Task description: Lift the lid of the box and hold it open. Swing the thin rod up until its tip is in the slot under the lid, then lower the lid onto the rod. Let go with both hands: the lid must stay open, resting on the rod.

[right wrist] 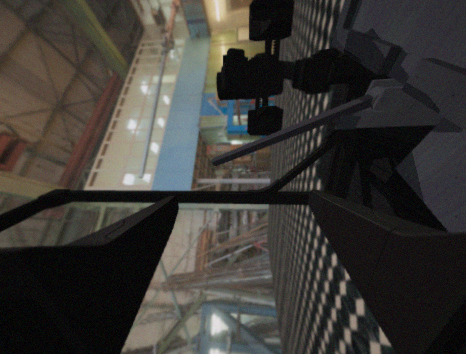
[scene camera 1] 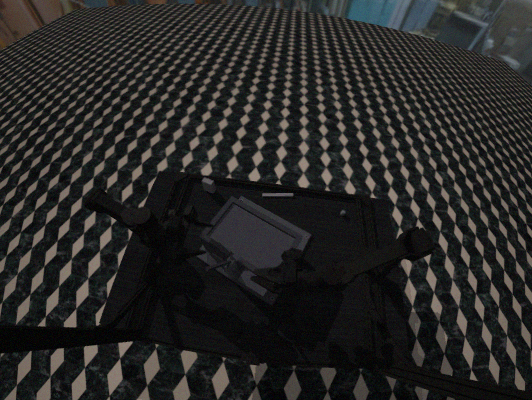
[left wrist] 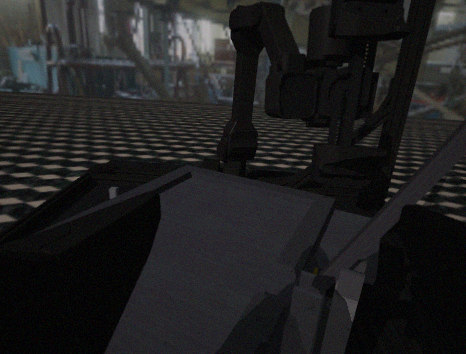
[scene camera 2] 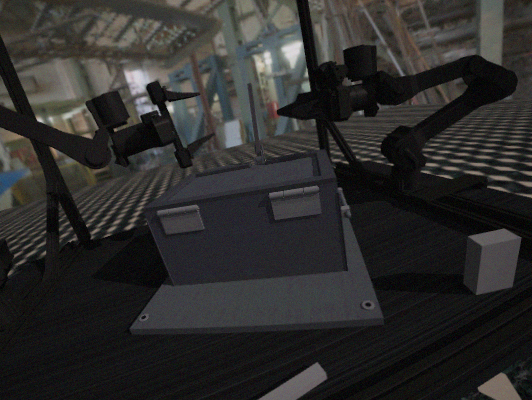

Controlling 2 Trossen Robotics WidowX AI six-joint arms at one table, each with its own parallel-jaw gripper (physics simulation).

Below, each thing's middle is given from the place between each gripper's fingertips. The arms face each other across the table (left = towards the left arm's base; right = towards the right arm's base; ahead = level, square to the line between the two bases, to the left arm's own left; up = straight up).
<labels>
My right hand is 3 cm short of the thin rod (right wrist: 366, 101), 10 cm to the right of it and 4 cm above it. The rest, counted from my right hand: lid (scene camera 1: 254, 240) (14 cm ahead, 2 cm to the left, 14 cm below).
The thin rod lies 70 mm behind my left hand, 50 mm to the right of it and 10 mm below it. Round my left hand: lid: 40 mm ahead, 120 mm to the right, 110 mm below.
</labels>
